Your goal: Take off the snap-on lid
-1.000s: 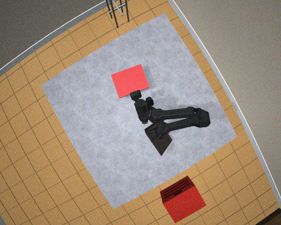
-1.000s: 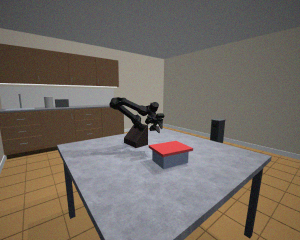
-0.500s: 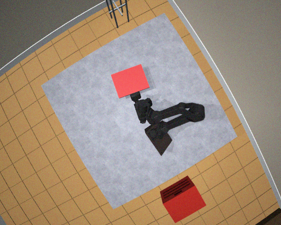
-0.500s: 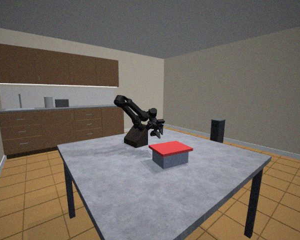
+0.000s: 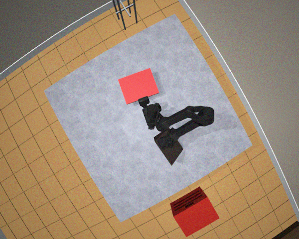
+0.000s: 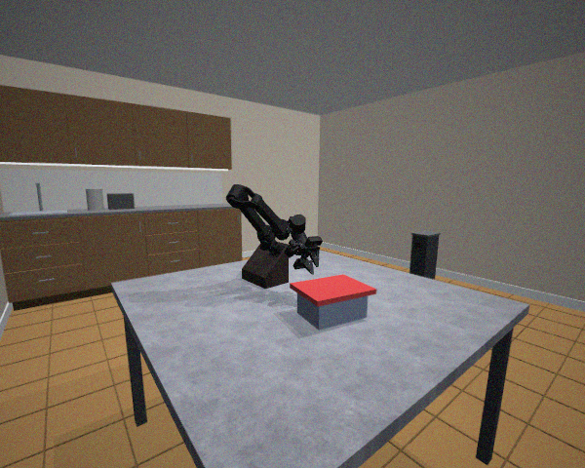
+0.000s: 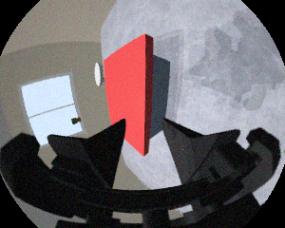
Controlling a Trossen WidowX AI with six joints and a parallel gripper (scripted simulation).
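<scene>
My gripper tip is now 110 mm short of the red lid, 30 mm to the left of it and 30 mm above it. Round my gripper tip: storage box: 110 mm ahead, 80 mm below, 30 mm to the right.
</scene>
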